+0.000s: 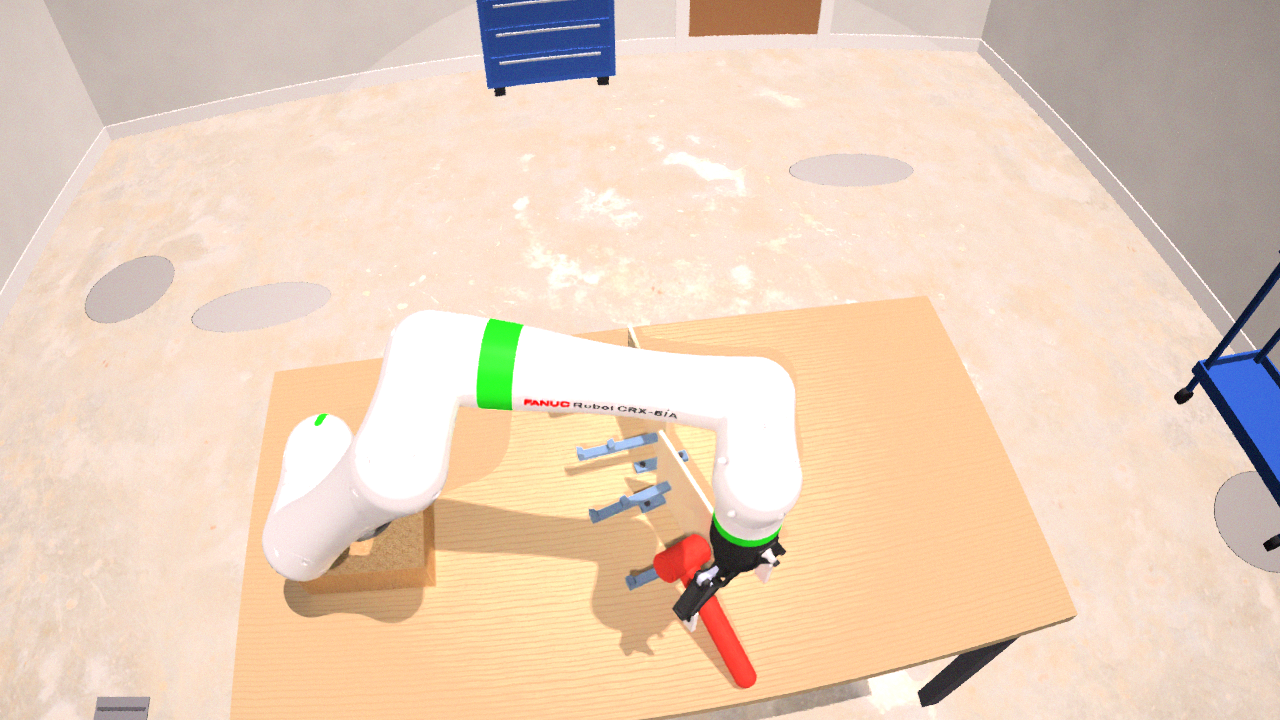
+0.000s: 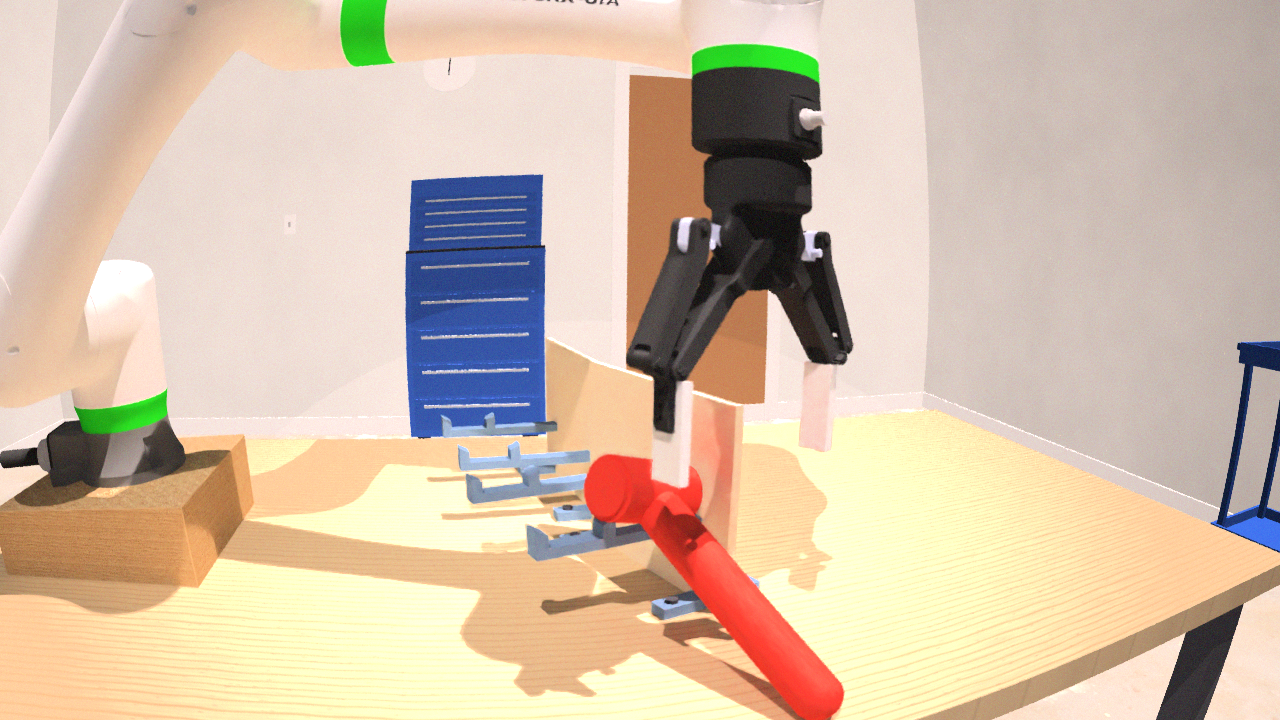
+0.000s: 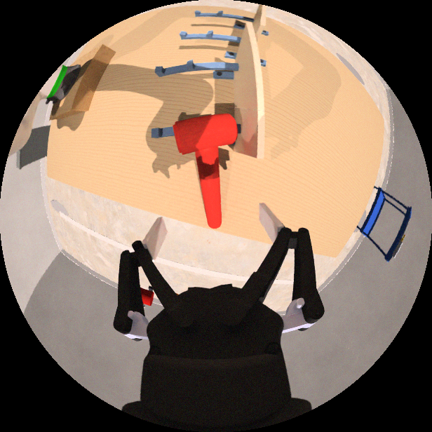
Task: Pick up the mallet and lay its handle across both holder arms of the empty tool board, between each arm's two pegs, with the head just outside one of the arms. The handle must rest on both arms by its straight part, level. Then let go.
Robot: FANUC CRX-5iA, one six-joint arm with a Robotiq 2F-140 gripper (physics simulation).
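The red mallet slants down from the nearest blue holder arm. Its head is over that arm beside the upright tool board; its handle points away from the other arms, toward the table's near edge. Whether the handle's end touches the table is unclear. Another holder arm behind it bears nothing. My gripper is open and empty, its fingers spread above and around the handle's line.
More blue arms stick out farther back, and part of a second board shows there. The arm's wooden base block stands at the left on the table.
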